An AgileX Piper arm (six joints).
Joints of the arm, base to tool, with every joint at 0 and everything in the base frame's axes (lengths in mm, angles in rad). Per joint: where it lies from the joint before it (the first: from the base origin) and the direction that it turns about. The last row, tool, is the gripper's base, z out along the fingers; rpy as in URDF.
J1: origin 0 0 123 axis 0 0 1
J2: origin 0 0 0 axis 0 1 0
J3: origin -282.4 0 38.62 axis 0 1 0
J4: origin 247.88 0 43.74 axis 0.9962 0 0.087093
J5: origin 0 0 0 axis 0 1 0
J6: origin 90.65 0 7.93 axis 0.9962 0 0.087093
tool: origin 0 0 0 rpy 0 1.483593 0
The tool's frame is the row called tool.
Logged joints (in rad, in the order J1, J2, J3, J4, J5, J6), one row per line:
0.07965, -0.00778, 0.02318, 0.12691, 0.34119, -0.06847
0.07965, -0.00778, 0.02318, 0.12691, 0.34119, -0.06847
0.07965, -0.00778, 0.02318, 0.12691, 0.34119, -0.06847
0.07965, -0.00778, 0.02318, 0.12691, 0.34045, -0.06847
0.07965, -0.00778, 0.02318, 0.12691, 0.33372, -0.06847
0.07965, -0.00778, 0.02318, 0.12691, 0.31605, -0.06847
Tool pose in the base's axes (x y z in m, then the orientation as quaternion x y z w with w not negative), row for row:
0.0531, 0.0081, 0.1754, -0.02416, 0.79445, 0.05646, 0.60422
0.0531, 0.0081, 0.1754, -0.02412, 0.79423, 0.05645, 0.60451
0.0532, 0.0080, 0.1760, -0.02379, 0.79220, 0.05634, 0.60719
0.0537, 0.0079, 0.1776, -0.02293, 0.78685, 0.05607, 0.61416
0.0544, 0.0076, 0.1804, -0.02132, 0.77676, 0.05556, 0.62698
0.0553, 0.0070, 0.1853, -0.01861, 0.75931, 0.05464, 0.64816
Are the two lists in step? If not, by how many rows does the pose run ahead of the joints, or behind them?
The pose runs 2 rows ahead of the joints: the pose in row i belongs to the joints in row i + 2.
